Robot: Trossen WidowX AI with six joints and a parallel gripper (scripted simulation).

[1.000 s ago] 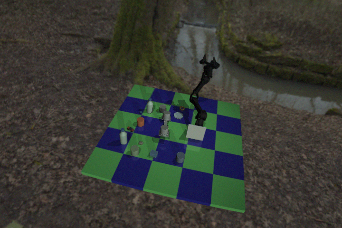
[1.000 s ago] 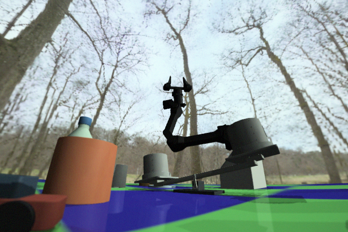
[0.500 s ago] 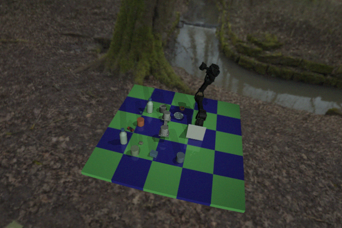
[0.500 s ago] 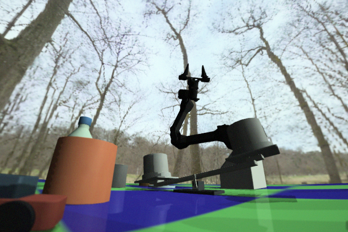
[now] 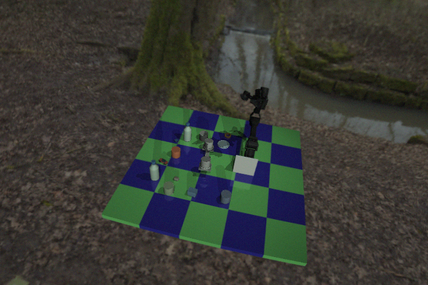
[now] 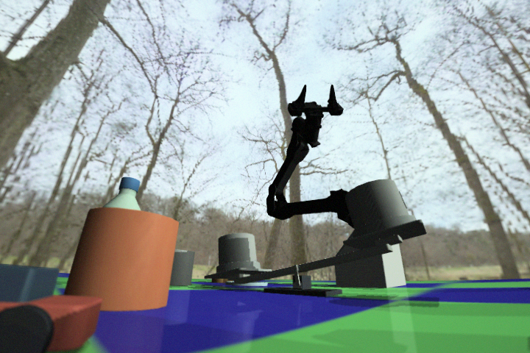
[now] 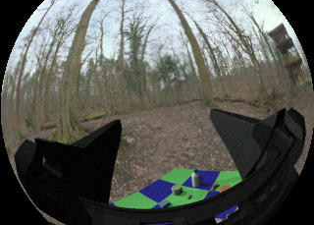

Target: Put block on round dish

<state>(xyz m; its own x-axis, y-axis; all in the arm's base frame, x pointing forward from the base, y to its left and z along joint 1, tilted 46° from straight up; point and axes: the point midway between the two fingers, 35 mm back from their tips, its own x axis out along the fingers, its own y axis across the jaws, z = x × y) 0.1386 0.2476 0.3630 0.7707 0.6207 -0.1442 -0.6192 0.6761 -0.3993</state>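
Now: the grey block 20 cm ahead of my gripper tip, 12 cm to the right of it and 56 cm below it. The rest, counted from my gripper tip: orange cylinder 43 cm ahead, 2 cm to the right, 56 cm below; blue-grey cylinder 5 cm ahead, 35 cm to the left, 56 cm below; pale round dish 8 cm ahead, 20 cm to the right, 59 cm below.
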